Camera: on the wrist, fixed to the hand. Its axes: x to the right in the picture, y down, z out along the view.
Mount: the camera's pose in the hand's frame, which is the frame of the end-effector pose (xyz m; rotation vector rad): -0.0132 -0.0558 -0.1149 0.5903 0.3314 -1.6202
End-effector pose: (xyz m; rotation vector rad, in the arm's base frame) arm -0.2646 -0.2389 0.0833 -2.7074 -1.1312 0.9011
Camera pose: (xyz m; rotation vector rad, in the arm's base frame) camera -0.2445 -0.1897 0.2002 -0.8052 -1.8757 0.3104
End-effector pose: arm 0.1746 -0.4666 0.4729 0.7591 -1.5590 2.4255
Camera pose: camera 0.1702 -0.3383 0.4736 0.9936 0.1567 1.4454
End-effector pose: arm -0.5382 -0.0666 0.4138 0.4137 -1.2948 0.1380
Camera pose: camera -0.4197 -0.0733 0.3647 1.7268 -0.2743 -0.7660
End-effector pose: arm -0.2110 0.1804 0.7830 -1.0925 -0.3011 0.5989
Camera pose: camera -0.1460 0.0696 0.7831 -0.1237 -0.5512 -0.8982
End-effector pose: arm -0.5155 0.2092 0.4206 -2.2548 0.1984 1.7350
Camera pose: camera -0.3974 0.2258 0.4681 -1.3274 -0.7423 0.3340
